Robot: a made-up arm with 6 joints. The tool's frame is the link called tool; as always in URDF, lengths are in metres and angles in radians.
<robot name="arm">
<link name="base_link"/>
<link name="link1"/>
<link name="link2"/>
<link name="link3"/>
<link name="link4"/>
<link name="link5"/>
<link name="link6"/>
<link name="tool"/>
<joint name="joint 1" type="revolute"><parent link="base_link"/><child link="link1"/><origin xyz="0 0 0.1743"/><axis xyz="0 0 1"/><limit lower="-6.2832" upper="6.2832" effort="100" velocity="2.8"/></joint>
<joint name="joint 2" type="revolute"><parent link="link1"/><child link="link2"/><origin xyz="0 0.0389 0"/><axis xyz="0 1 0"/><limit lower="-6.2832" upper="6.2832" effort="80" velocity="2.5"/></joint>
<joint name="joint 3" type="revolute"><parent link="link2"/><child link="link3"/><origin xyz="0 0 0.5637"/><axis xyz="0 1 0"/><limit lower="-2.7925" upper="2.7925" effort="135" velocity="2.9"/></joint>
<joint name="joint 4" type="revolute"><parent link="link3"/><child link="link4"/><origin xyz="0 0 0.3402"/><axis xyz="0 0 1"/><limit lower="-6.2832" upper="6.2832" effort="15" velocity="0.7"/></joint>
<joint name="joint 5" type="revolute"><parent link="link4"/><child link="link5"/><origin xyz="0 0 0"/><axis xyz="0 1 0"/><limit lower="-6.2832" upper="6.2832" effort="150" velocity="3"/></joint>
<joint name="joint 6" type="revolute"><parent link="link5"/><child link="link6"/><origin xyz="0 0 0.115"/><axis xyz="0 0 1"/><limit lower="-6.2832" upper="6.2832" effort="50" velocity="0.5"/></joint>
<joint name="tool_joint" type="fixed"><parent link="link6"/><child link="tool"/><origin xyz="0 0 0"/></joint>
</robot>
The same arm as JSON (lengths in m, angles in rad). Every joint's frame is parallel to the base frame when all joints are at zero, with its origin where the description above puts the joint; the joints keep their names.
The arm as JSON. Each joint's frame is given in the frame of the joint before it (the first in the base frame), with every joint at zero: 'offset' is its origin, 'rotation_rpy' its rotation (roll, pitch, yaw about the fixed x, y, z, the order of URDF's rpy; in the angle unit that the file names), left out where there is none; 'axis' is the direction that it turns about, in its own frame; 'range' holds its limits. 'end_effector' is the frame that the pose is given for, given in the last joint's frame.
{"length_unit": "m", "angle_unit": "rad", "chain": [{"id": "joint 1", "offset": [0.0, 0.0, 0.1743], "axis": [0.0, 0.0, 1.0], "range": [-6.2832, 6.2832]}, {"id": "joint 2", "offset": [0.0, 0.0389, 0.0], "axis": [0.0, 1.0, 0.0], "range": [-6.2832, 6.2832]}, {"id": "joint 3", "offset": [0.0, 0.0, 0.5637], "axis": [0.0, 1.0, 0.0], "range": [-2.7925, 2.7925]}, {"id": "joint 4", "offset": [0.0, 0.0, 0.3402], "axis": [0.0, 0.0, 1.0], "range": [-6.2832, 6.2832]}, {"id": "joint 5", "offset": [0.0, 0.0, 0.0], "axis": [0.0, 1.0, 0.0], "range": [-6.2832, 6.2832]}, {"id": "joint 6", "offset": [0.0, 0.0, 0.115], "axis": [0.0, 0.0, 1.0], "range": [-6.2832, 6.2832]}], "end_effector": {"offset": [0.0, 0.0, 0.0]}}
